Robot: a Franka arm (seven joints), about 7 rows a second.
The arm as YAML. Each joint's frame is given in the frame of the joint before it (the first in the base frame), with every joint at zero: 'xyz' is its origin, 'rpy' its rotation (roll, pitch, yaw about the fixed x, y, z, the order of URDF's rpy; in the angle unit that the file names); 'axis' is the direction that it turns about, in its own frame. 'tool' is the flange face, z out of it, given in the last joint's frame.
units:
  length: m
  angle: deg
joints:
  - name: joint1
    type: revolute
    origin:
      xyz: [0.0, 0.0, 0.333]
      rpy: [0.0, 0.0, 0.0]
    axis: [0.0, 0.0, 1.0]
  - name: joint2
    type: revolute
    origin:
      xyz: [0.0, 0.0, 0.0]
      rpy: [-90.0, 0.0, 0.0]
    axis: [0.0, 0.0, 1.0]
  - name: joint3
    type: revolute
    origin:
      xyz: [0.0, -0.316, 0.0]
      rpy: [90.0, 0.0, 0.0]
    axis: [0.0, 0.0, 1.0]
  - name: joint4
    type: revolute
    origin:
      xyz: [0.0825, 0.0, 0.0]
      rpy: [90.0, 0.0, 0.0]
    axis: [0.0, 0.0, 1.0]
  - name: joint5
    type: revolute
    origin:
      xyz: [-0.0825, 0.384, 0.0]
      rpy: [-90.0, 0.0, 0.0]
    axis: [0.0, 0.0, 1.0]
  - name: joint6
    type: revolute
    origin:
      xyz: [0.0, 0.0, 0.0]
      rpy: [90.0, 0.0, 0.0]
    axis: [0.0, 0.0, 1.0]
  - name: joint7
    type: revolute
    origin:
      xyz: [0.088, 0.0, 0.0]
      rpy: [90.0, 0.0, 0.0]
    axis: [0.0, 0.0, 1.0]
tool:
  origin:
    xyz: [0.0, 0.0, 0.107]
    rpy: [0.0, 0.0, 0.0]
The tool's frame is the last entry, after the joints.
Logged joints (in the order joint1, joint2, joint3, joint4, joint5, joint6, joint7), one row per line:
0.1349, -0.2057, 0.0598, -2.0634, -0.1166, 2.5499, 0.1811
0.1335, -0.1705, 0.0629, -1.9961, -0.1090, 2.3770, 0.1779
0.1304, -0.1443, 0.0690, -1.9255, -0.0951, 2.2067, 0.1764
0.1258, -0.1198, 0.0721, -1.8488, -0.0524, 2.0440, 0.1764
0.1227, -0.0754, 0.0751, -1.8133, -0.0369, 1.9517, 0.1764
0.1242, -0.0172, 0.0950, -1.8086, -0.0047, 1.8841, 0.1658
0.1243, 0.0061, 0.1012, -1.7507, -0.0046, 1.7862, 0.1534
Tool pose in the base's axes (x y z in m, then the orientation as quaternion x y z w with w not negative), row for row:
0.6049, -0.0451, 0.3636, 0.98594, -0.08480, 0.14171, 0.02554
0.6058, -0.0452, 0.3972, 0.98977, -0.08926, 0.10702, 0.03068
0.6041, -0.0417, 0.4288, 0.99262, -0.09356, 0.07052, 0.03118
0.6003, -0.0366, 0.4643, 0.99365, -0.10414, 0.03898, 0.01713
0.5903, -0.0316, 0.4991, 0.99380, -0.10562, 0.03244, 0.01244
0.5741, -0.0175, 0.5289, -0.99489, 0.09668, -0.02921, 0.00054
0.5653, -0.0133, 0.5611, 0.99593, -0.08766, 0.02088, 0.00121
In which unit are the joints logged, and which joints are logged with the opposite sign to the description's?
The joints are logged in radians. Opposite sign: joint1, joint2.
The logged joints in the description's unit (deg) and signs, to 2 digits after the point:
-7.73, 11.79, 3.43, -118.22, -6.68, 146.10, 10.38
-7.65, 9.77, 3.60, -114.37, -6.25, 136.19, 10.19
-7.47, 8.27, 3.95, -110.32, -5.45, 126.43, 10.11
-7.21, 6.86, 4.13, -105.93, -3.00, 117.11, 10.11
-7.03, 4.32, 4.30, -103.89, -2.11, 111.82, 10.11
-7.12, 0.99, 5.44, -103.63, -0.27, 107.95, 9.50
-7.12, -0.35, 5.80, -100.31, -0.26, 102.34, 8.79

